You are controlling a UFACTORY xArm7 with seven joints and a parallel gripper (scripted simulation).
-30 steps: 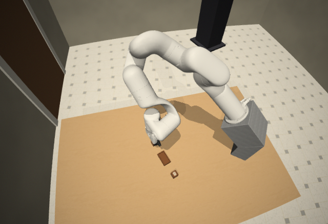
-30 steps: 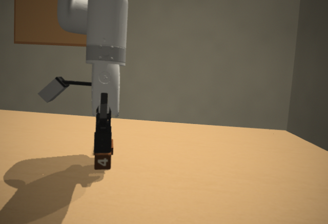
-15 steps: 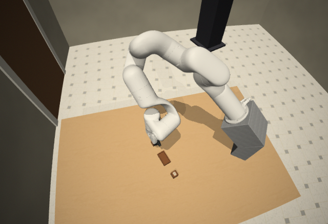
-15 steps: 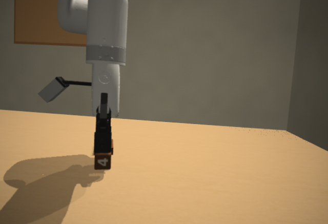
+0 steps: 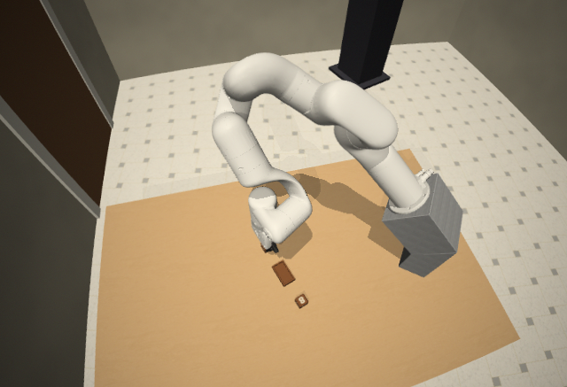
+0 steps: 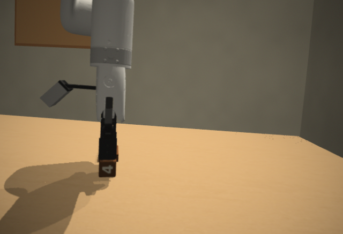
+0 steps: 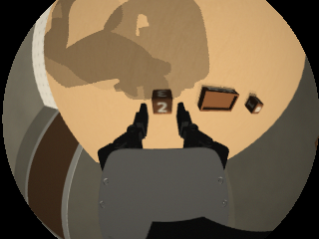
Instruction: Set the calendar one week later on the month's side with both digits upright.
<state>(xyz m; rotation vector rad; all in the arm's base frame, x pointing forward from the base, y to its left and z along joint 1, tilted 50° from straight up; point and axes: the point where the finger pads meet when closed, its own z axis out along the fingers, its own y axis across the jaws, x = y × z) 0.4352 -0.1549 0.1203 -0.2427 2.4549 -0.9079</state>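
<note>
Right now my hand is 11 cm to the right of the brown tray and 5 cm above it.
</note>
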